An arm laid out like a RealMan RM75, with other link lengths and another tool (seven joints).
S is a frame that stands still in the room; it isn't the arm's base.
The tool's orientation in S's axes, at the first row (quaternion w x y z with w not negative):
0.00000, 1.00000, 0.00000, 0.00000
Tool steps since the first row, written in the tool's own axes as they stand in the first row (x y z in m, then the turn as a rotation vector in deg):
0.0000, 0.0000, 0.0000, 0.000, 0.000, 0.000
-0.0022, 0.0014, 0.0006, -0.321, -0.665, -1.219
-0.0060, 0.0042, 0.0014, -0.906, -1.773, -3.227
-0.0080, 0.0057, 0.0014, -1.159, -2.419, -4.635
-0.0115, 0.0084, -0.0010, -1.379, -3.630, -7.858
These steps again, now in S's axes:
0.0000, 0.0000, 0.0000, 0.000, 0.000, 0.000
-0.0022, -0.0014, -0.0006, -0.321, 0.665, 1.219
-0.0060, -0.0042, -0.0014, -0.906, 1.773, 3.227
-0.0080, -0.0057, -0.0014, -1.159, 2.419, 4.635
-0.0115, -0.0084, 0.0010, -1.379, 3.630, 7.858

